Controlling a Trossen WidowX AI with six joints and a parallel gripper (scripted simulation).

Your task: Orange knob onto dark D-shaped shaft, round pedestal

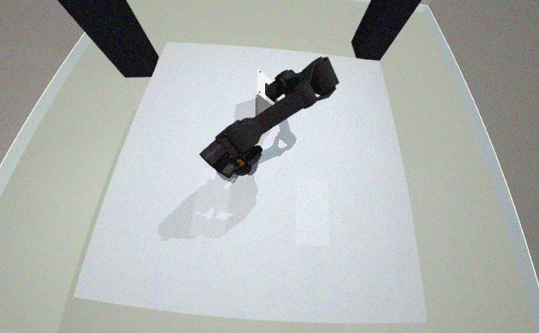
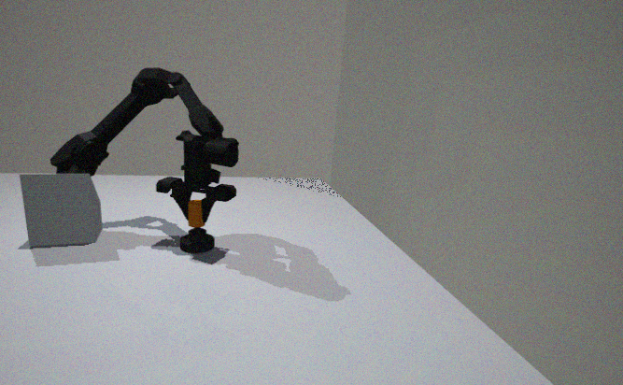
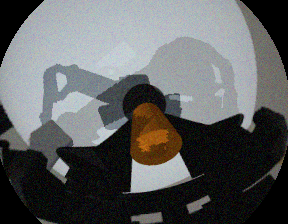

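Right now my gripper tip is 4 cm above the round black pedestal. The rest, counted from my gripper tip: orange knob: 2 cm above.
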